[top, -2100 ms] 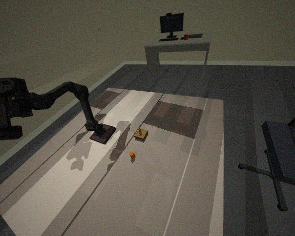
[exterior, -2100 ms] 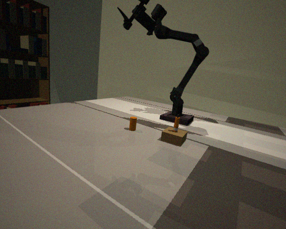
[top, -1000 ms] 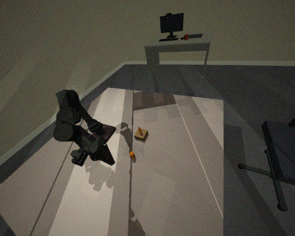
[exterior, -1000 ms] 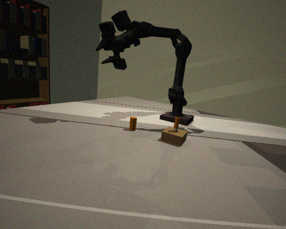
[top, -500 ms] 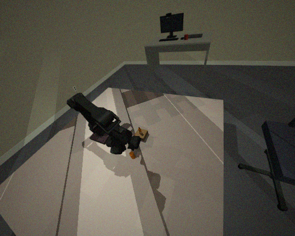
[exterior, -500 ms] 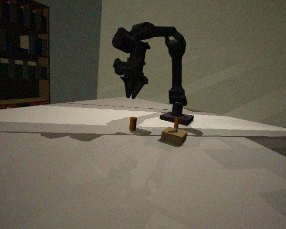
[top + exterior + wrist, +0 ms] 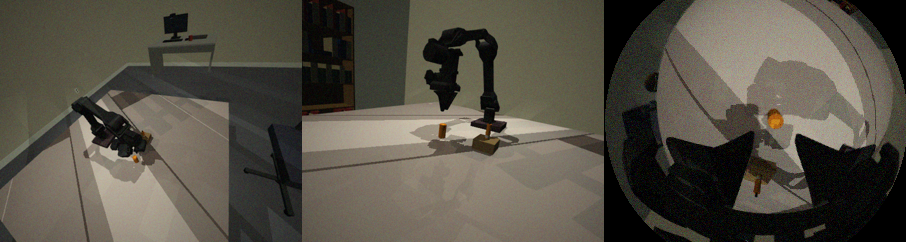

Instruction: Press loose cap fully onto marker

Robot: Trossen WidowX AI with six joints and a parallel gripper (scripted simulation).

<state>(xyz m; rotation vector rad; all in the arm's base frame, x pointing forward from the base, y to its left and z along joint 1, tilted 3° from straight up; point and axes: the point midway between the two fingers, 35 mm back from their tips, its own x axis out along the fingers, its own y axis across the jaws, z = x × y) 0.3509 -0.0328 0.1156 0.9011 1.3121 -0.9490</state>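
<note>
The orange cap is 8 cm below my gripper tip. Also, from my gripper tip: thin pale band: 16 cm to the left, 6 cm below, 5 cm behind; holder block: 16 cm to the left, 9 cm below, 5 cm behind.
</note>
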